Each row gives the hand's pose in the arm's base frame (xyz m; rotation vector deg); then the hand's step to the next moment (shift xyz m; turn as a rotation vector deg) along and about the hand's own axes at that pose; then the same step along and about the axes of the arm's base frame.
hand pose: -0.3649 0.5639 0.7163 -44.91 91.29 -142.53
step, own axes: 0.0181 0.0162 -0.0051 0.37 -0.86 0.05
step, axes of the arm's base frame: -0.0212 -0.0092 -0.0090 -0.13 0.22 0.90
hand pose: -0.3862 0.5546 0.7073 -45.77 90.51 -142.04
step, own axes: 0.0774 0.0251 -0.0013 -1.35 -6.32 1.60
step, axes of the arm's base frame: -0.0719 -0.0375 0.0070 3.14 2.06 5.49
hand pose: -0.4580 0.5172 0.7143 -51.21 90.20 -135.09
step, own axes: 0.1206 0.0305 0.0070 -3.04 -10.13 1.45
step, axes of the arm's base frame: -0.0989 -0.0728 0.0212 5.12 4.57 8.18
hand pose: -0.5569 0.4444 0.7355 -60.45 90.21 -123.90
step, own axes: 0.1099 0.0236 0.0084 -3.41 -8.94 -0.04
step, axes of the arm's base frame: -0.0758 -0.0800 0.0236 4.12 5.41 6.73
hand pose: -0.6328 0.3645 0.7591 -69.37 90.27 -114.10
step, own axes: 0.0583 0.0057 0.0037 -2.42 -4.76 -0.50
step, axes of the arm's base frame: -0.0327 -0.0449 0.0190 2.18 3.60 3.32
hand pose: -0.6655 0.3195 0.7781 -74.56 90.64 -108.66
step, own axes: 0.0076 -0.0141 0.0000 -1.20 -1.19 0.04
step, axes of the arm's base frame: 0.0000 -0.0012 0.0160 0.99 1.25 0.57
